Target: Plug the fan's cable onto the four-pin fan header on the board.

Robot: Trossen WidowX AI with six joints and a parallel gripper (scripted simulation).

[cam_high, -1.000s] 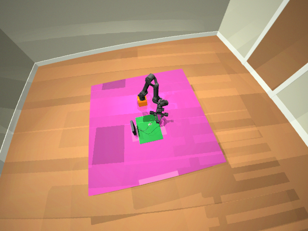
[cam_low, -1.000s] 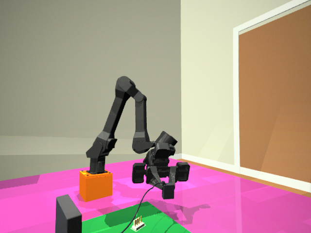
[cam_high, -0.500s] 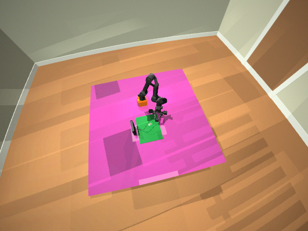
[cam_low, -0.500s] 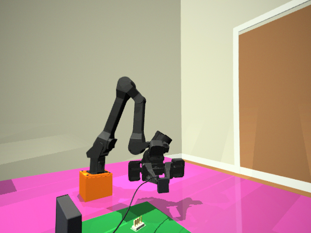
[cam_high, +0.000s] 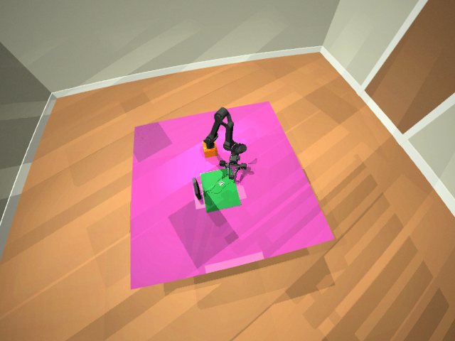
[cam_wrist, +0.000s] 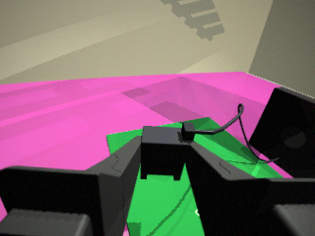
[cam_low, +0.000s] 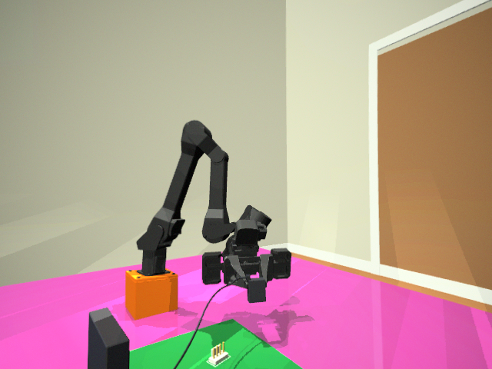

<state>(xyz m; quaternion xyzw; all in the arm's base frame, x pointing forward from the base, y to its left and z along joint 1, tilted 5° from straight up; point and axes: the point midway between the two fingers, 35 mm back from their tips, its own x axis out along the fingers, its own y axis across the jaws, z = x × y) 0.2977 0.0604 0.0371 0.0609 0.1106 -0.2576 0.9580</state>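
My gripper tip is 30 mm past the four-pin header, 70 mm to the left of it and 120 mm above it. Round my gripper tip: fan plug (10 mm below); then green board (10 mm ahead, 90 mm to the right, 130 mm below); then dark fan (30 mm behind, 240 mm to the right, 60 mm below).
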